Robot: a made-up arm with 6 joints. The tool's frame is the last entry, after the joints.
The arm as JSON. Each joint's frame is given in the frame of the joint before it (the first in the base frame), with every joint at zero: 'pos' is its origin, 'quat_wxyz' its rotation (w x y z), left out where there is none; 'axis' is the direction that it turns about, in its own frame. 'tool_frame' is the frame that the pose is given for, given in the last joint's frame.
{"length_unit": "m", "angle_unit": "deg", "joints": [
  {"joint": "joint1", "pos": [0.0, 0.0, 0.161], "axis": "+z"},
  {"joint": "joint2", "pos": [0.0, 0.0, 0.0], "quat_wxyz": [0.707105, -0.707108, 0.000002, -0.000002], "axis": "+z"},
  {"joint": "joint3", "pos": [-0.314, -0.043, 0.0], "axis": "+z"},
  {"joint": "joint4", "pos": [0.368, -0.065, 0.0], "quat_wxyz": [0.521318, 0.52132, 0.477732, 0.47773], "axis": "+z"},
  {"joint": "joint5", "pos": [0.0, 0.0, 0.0], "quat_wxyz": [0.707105, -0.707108, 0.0, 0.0], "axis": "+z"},
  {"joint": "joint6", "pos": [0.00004, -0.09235, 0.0], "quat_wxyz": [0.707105, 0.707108, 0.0, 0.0], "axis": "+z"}
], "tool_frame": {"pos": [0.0, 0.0, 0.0]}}
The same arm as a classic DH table. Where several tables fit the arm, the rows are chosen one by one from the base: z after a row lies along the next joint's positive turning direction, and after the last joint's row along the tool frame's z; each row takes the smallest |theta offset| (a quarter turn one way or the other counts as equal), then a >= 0, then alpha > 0; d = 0 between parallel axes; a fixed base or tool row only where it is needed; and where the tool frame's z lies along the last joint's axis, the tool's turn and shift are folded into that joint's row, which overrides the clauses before.
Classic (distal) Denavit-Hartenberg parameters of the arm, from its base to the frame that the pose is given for. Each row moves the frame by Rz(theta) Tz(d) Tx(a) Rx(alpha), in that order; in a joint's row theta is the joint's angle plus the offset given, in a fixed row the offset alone. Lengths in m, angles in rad.
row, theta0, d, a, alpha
joint1, 0.0000, 0.1610, 0.0000, -1.5708
joint2, 0.1361, 0.0000, -0.3169, 0.0000
joint3, 1.3475, 0.0000, -0.0327, 1.5708
joint4, 0.0000, 0.3723, 0.0000, -1.5708
joint5, 0.0000, 0.0000, 0.0000, 1.5708
joint6, 0.0000, 0.0923, 0.0000, 0.0000

